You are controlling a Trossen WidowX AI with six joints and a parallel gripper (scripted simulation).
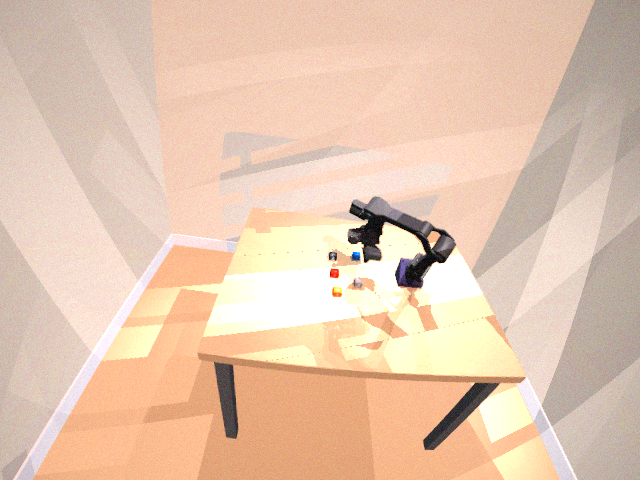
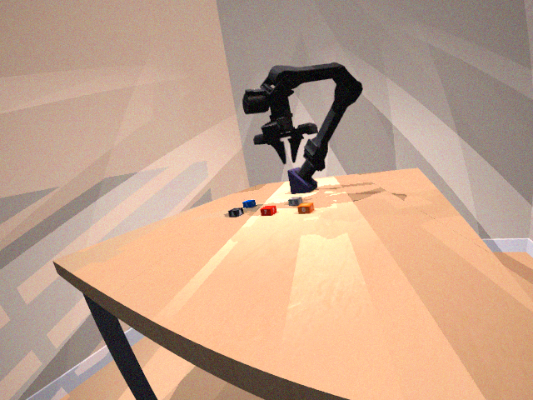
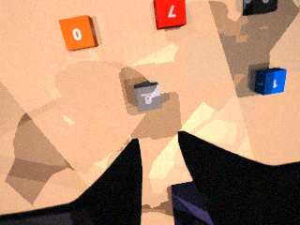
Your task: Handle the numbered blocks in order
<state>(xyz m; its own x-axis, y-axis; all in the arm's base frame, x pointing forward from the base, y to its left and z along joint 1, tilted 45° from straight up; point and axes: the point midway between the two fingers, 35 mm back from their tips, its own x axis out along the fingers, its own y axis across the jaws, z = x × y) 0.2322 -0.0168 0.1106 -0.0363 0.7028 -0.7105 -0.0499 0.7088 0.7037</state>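
Now: gripper tip 11 cm above the red block, 10 cm short of it and 4 cm to the left of it. The rest, counted from my gripper tip: orange block (11 cm below, 8 cm ahead, 7 cm to the left); blue block (18 cm to the right, 11 cm below); grey block (11 cm below).
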